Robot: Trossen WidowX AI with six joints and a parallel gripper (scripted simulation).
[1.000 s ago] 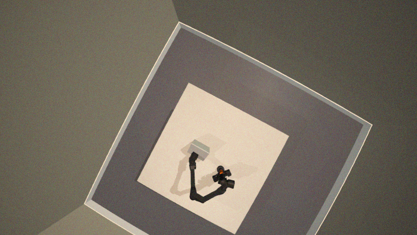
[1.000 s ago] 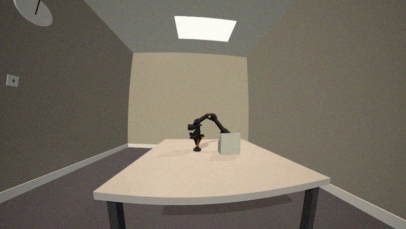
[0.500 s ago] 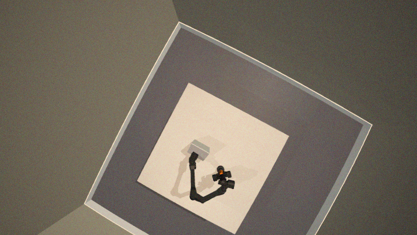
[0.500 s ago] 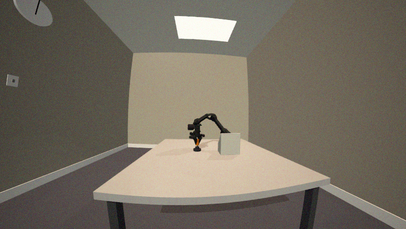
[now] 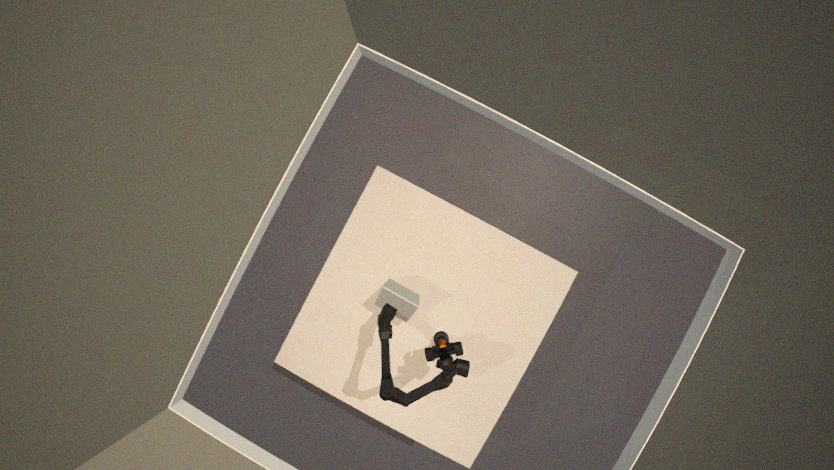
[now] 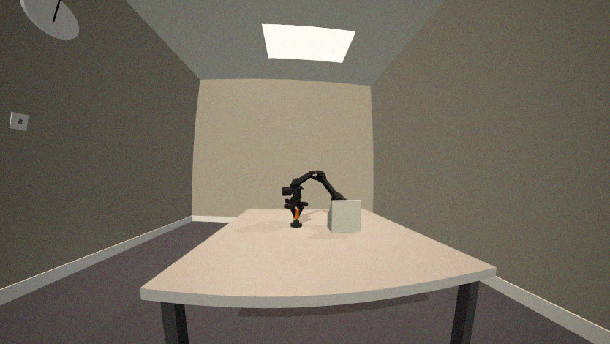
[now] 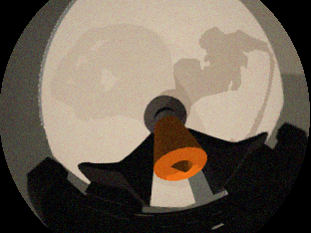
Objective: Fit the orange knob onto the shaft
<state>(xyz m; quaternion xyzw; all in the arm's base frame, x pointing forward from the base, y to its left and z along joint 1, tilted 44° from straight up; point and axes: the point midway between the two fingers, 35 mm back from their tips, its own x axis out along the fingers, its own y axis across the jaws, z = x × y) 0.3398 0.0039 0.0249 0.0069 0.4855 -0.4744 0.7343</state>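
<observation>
My gripper tip is now 2 cm below the orange knob. Also, from my gripper tip: dark round pedestal (4 cm below).
</observation>
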